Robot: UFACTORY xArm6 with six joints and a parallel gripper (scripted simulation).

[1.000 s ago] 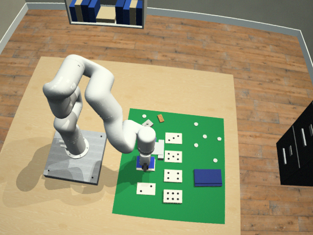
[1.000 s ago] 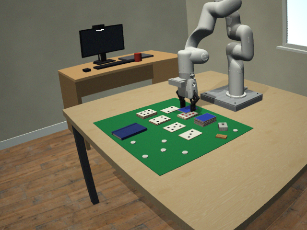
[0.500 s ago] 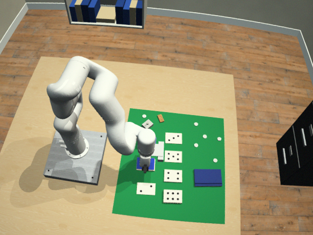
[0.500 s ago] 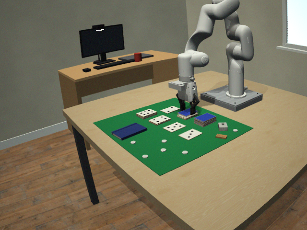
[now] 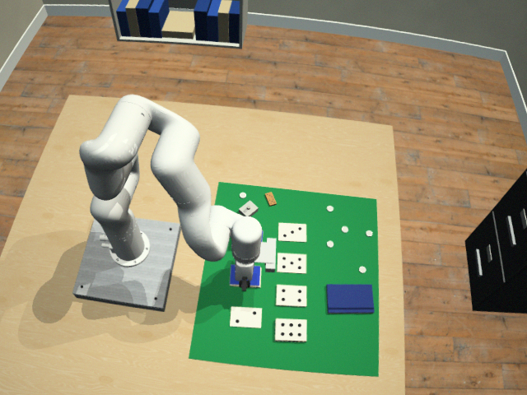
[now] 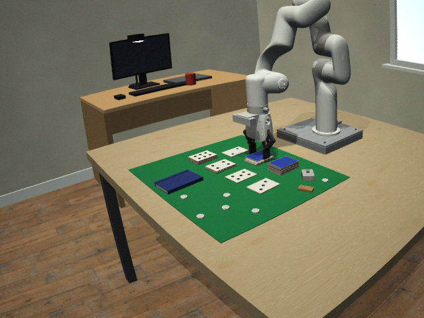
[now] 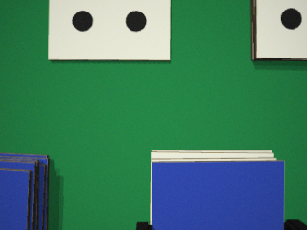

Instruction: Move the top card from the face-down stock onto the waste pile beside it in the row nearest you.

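Now: hand 130 mm to the left of the two-pip card, 30 mm above it and 10 mm short of it. From my hand the other things lie so: grey knobbed block 230 mm to the left, 10 mm below, 10 mm behind; then green mat 140 mm ahead, 40 mm below, 30 mm to the left; then blue book 320 mm ahead, 50 mm to the right, 20 mm below.
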